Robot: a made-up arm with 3 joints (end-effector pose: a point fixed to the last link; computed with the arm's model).
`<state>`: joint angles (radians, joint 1 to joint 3).
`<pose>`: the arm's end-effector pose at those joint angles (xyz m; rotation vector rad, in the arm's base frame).
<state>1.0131 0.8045 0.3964</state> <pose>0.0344 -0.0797 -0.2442 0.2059 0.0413 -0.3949</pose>
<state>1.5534 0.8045 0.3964</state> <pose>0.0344 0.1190 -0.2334 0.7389 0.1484 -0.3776</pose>
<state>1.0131 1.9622 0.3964</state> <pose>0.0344 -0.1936 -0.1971 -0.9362 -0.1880 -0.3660</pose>
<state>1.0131 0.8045 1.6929</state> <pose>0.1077 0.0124 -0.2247 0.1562 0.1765 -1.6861</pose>
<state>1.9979 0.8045 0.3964</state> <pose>0.0344 0.2594 -0.1479 1.1770 0.2364 -0.3480</pose>
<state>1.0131 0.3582 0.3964</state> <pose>0.0344 -0.0340 -0.2244 0.6462 0.1298 -0.3821</pose>
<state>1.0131 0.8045 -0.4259</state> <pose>0.0650 -0.1510 -0.2593 0.2054 -0.0444 0.4244</pose>
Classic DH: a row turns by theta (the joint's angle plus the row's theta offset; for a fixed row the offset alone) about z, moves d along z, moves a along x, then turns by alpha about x. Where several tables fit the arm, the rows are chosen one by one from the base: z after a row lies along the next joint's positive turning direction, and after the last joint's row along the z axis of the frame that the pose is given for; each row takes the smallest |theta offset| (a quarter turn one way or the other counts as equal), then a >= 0, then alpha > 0; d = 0 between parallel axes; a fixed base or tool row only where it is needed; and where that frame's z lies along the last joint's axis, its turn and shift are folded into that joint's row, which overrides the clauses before.
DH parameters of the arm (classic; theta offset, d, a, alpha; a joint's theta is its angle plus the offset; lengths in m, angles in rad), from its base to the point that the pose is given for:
base (fixed): 1.5708 0.12 0 1.5708
joint 1: 0.1799 0 -0.2728 3.1416
joint 2: 0.1799 -0.1332 -0.0038 -1.5708
joint 3: 1.1878 0 -0.0988 3.1416
tool (fixed): -0.383 -0.1126 0 0

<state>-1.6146 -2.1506 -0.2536</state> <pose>0.0538 -0.0333 0.2615 0.5331 -0.0680 0.2475</pose>
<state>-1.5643 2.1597 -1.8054</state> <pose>0.1904 0.0818 0.4357 1.6788 -2.1273 0.6376</pose>
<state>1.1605 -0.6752 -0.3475</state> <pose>0.0596 0.0646 -0.1834 1.8149 -0.3185 0.2436</pose>
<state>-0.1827 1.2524 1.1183</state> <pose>0.0599 -0.3759 0.0436 -1.2721 -0.7960 -0.9121</pose>
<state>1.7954 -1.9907 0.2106</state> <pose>0.0359 0.0563 -0.0283 -2.4854 -0.2627 -0.0877</pose>
